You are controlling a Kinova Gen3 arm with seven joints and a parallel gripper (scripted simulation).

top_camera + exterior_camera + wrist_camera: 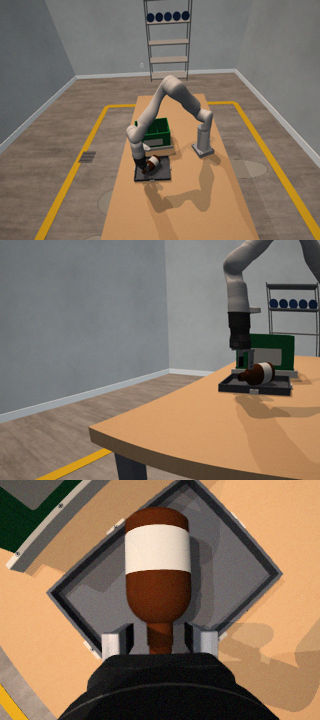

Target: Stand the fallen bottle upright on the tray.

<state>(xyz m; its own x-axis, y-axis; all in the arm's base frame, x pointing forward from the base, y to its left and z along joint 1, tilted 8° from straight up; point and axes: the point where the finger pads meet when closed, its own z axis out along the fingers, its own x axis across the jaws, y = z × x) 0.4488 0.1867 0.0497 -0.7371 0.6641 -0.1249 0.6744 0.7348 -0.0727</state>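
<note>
My hand is 5 cm above the brown bottle, 4 cm to the left of it and 3 cm past it. Also, from my hand: green crate (30 cm to the right, 6 cm behind); dark tray (7 cm below, 5 cm behind, 3 cm to the right).
</note>
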